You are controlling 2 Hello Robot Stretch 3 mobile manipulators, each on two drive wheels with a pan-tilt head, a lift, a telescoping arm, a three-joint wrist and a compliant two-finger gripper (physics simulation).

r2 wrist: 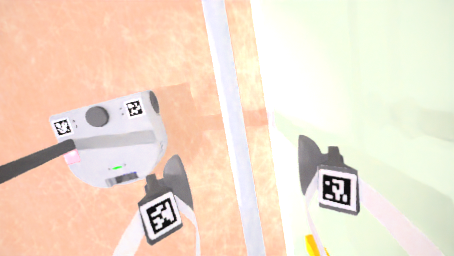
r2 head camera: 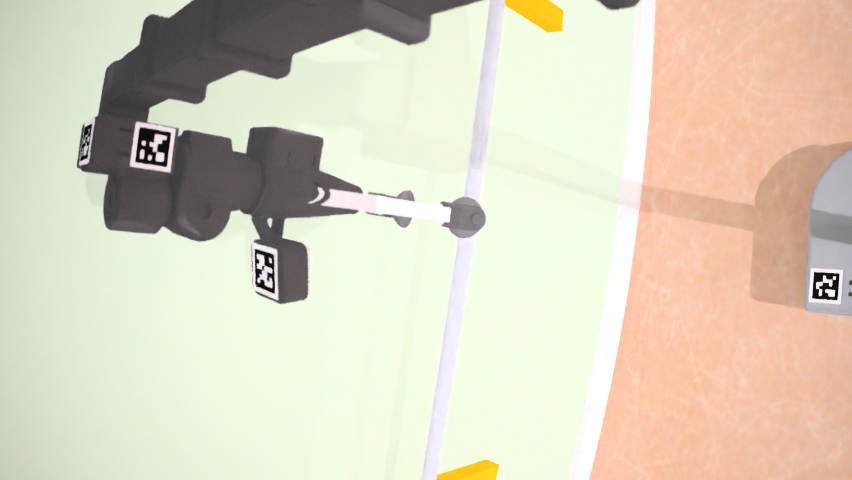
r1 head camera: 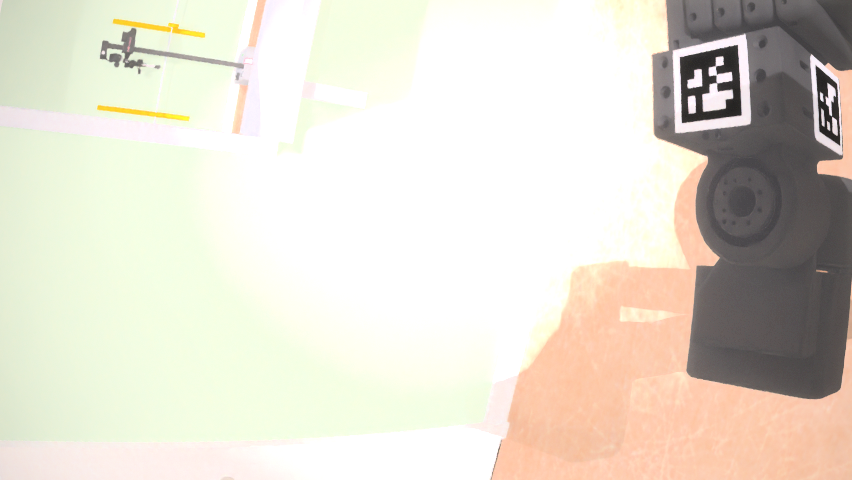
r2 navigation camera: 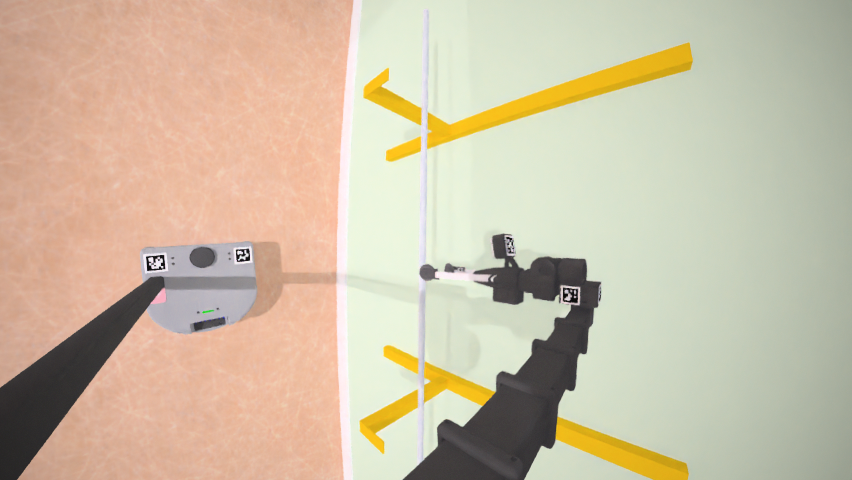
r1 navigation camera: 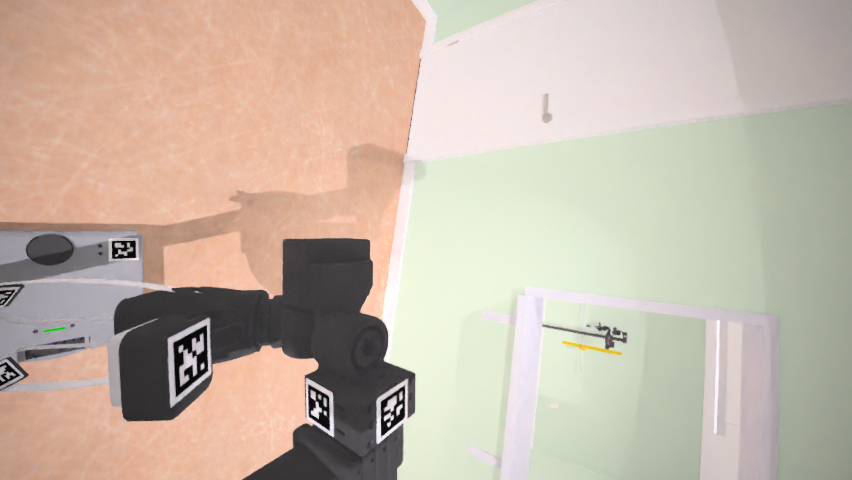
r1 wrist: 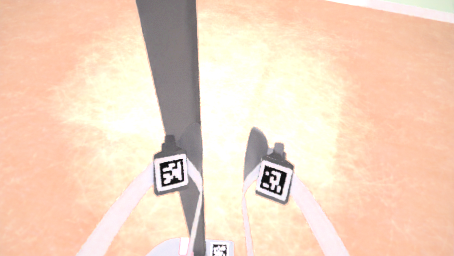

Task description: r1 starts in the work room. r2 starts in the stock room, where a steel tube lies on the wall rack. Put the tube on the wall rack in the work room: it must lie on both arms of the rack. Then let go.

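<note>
The steel tube (r2 head camera: 453, 316) (r2 navigation camera: 423, 208) (r2 wrist: 232, 110) is a long pale bar, lying across both yellow arms of the stock room rack (r2 navigation camera: 396, 106). My r2 gripper (r2 head camera: 435, 212) (r2 navigation camera: 440, 271) (r2 wrist: 243, 172) is open at the tube between the two rack arms. In the r2 wrist view the tube runs through the gap between the spread fingers, touching neither; its depth relative to the fingertips is hard to tell. My r1 gripper (r1 wrist: 223, 142) is open, with nothing between its fingers, above the work room floor. The work room rack does not show.
Through a doorway, r2's dark arm (r1 head camera: 190, 57) (r1 navigation camera: 566, 329) and yellow rack bars (r1 head camera: 143, 112) (r1 navigation camera: 602, 349) show from r1. A white door (r1 navigation camera: 626, 71) with a handle is near r1. r2's grey base (r2 navigation camera: 202, 289) (r2 wrist: 115, 145) stands on the floor off the rack wall.
</note>
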